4 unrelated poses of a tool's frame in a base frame.
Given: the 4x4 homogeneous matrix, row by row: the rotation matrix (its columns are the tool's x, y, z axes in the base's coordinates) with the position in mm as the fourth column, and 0 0 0 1 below. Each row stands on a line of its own.
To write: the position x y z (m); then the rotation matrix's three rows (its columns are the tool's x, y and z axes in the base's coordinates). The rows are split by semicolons. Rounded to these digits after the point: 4 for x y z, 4 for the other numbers.
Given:
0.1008 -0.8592 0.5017 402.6
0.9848 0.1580 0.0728 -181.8
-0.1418 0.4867 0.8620 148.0
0 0 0 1
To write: 0.4026 -0.1818 0.1480; 0.1008 -0.8592 0.5017; 0.9848 0.1580 0.0728; -0.1418 0.4867 0.8620
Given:
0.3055 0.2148 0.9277 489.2
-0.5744 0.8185 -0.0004 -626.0
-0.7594 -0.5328 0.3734 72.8
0 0 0 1
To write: 0.4892 -0.6260 0.0728; 0.3055 0.2148 0.9277; -0.5744 0.8185 -0.0004; -0.7594 -0.5328 0.3734
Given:
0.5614 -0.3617 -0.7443 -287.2
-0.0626 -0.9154 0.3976 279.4
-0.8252 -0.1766 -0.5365 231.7
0 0 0 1
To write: -0.2872 0.2794 0.2317; 0.5614 -0.3617 -0.7443; -0.0626 -0.9154 0.3976; -0.8252 -0.1766 -0.5365
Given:
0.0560 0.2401 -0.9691 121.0
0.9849 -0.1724 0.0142 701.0
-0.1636 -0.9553 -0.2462 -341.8
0 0 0 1
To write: 0.1210 0.7010 -0.3418; 0.0560 0.2401 -0.9691; 0.9849 -0.1724 0.0142; -0.1636 -0.9553 -0.2462
